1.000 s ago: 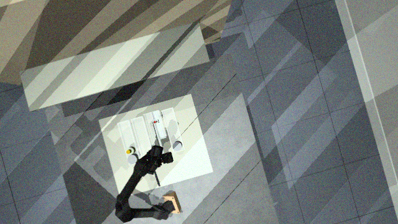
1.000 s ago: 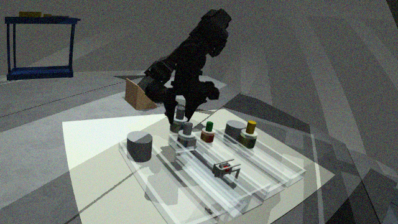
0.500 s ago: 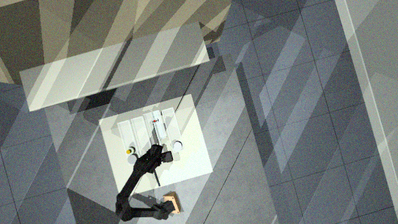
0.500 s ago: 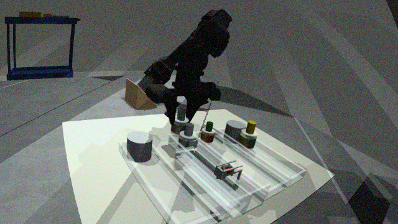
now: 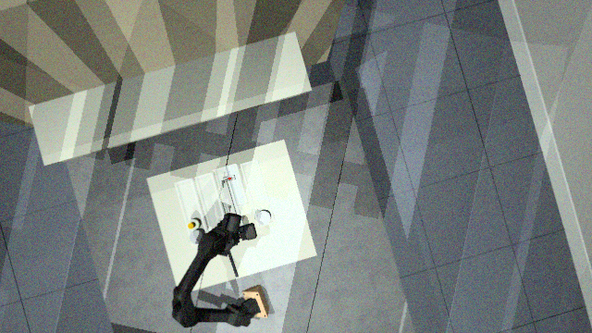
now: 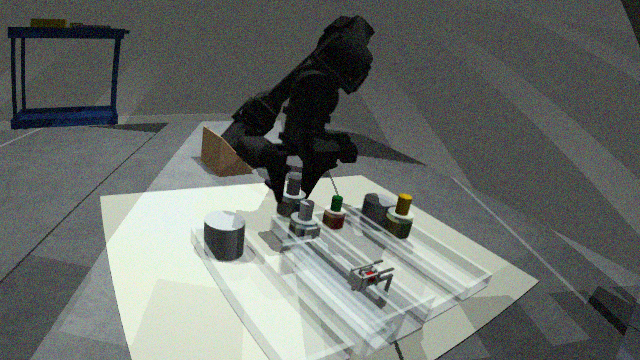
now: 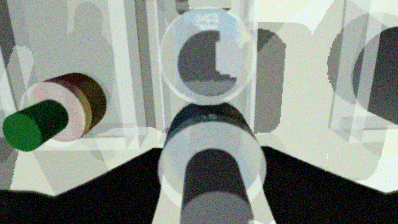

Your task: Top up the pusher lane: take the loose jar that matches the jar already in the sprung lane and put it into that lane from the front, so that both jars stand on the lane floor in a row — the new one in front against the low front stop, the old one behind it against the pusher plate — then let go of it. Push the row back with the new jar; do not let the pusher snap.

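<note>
Now: gripper tip 160 mm short of the clear sprung lane, 40 mm to the left of it and 40 mm above it.
</note>
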